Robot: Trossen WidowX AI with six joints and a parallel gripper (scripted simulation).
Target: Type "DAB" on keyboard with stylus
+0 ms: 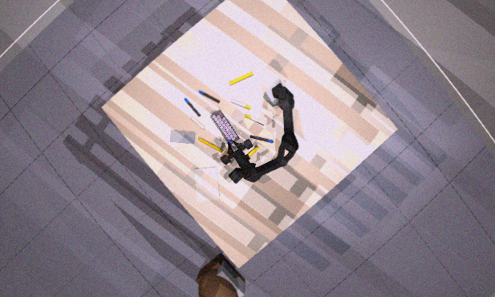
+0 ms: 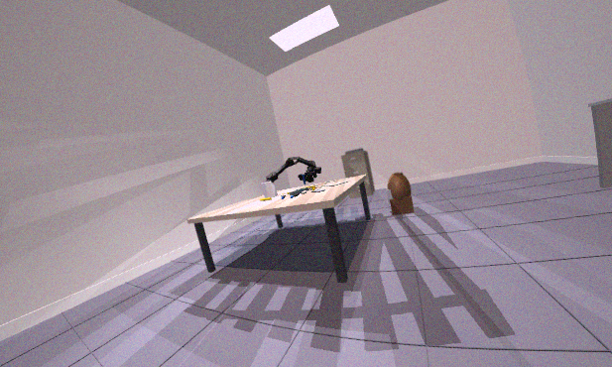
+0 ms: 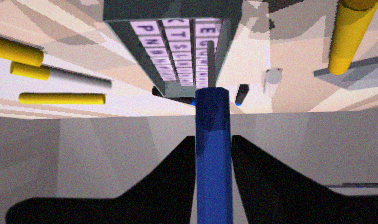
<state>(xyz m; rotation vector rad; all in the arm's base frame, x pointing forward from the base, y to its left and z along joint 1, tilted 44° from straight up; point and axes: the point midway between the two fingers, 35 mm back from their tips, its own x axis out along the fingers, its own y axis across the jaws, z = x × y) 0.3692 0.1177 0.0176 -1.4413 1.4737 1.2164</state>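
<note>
Right now my gripper tip is 7 cm above the D key. Also, from my gripper tip: grey block (22 cm ahead, 19 cm to the right, 8 cm below); blue stylus (1 cm below); yellow marker (13 cm to the left, 8 cm below, 4 cm behind).
</note>
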